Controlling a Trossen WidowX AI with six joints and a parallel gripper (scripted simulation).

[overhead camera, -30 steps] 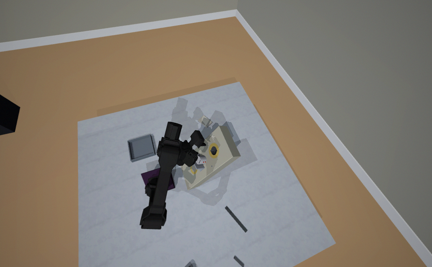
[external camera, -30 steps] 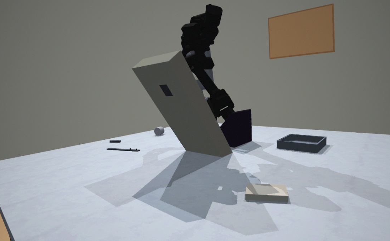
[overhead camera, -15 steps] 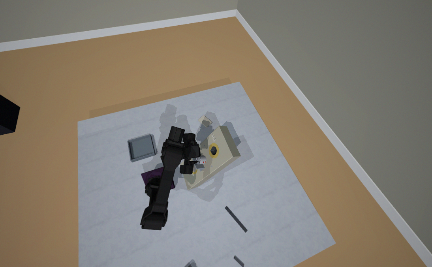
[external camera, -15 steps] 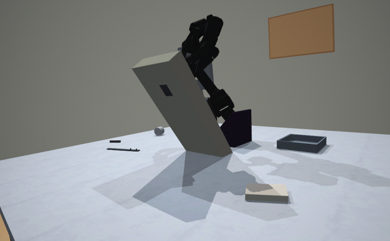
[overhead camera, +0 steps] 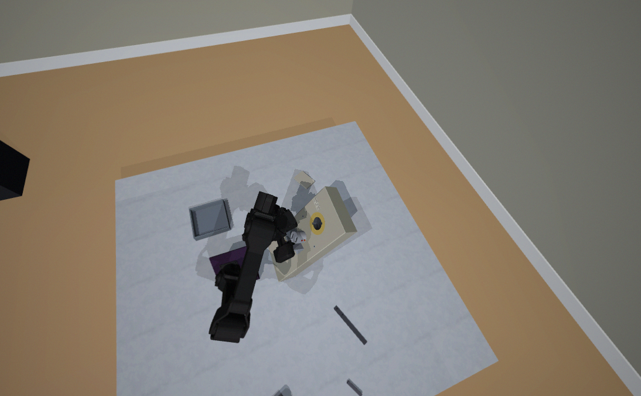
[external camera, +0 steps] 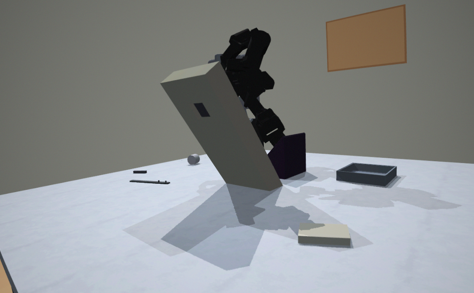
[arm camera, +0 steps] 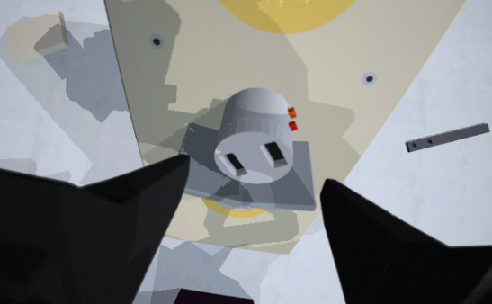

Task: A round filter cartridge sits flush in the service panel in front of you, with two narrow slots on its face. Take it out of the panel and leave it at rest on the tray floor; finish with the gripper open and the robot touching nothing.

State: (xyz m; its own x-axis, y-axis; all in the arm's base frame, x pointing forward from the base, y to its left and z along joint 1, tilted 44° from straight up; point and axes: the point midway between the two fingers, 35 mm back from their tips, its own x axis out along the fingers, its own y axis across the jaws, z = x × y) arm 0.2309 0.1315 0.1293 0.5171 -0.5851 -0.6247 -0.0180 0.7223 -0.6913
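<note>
Right now my gripper tip is 40 mm above the round filter cartridge and 20 mm short of it. The rest, counted from my gripper tip: small grey cylinder (480 mm to the right, 230 mm below, 190 mm behind); then grey tray (320 mm behind, 280 mm to the left, 240 mm below); then cream flat block (360 mm to the left, 240 mm below, 160 mm ahead).
</note>
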